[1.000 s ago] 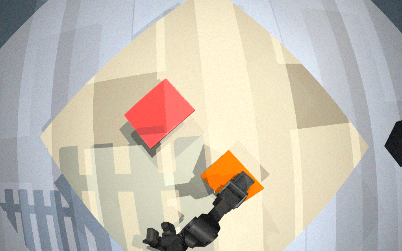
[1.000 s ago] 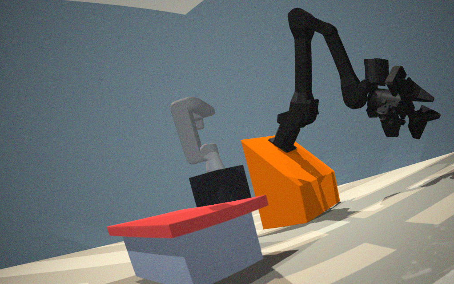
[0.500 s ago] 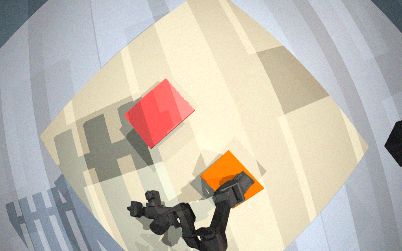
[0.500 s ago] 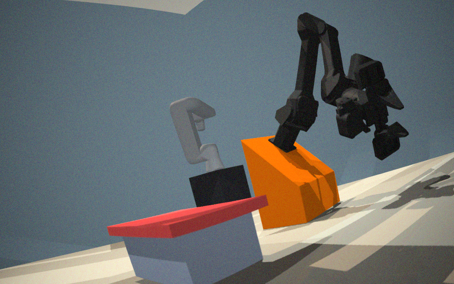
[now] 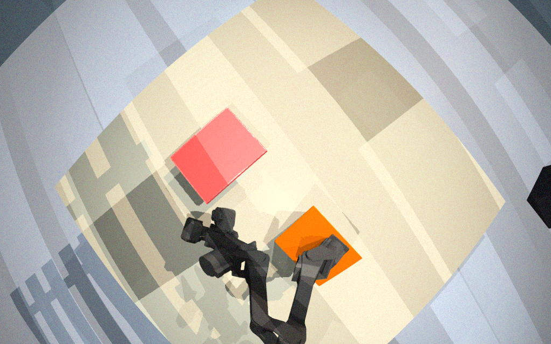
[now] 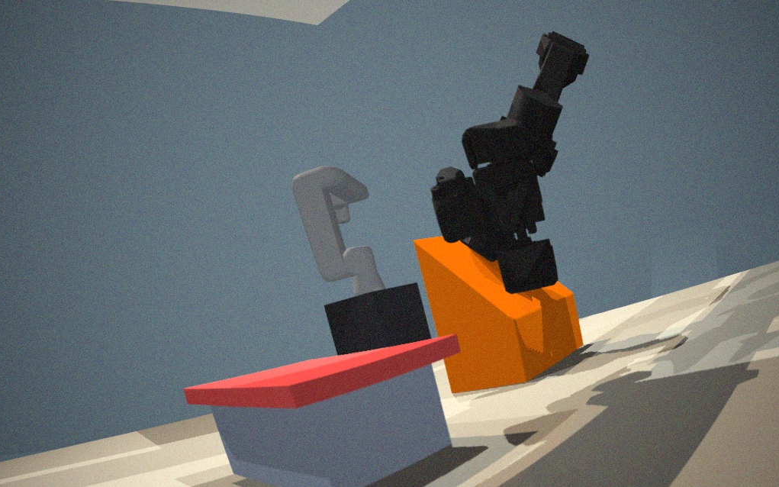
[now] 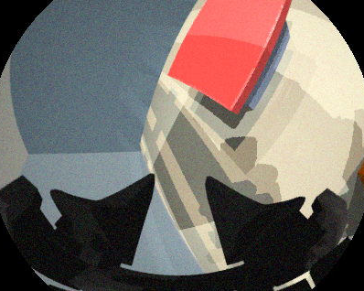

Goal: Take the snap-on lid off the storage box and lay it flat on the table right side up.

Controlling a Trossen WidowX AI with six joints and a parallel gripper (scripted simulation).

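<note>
My gripper tip is 200 mm to the left of the red lid, 100 mm short of it and 60 mm above it. From my gripper tip the other things lie so: storage box 200 mm to the right, 110 mm below, 100 mm ahead.
</note>
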